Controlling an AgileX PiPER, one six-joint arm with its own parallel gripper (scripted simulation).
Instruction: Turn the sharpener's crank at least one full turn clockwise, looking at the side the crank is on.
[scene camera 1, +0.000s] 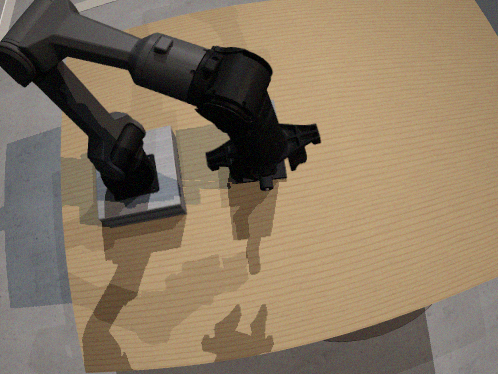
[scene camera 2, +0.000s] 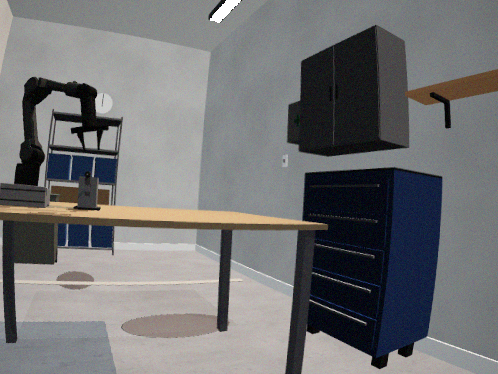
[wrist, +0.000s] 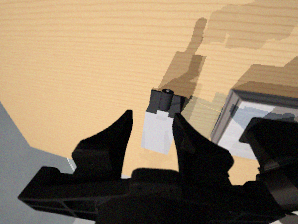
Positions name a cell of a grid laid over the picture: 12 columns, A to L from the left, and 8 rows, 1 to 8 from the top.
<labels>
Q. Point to my gripper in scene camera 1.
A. At G4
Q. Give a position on a sharpener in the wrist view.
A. At G5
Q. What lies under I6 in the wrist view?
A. My gripper.
</labels>
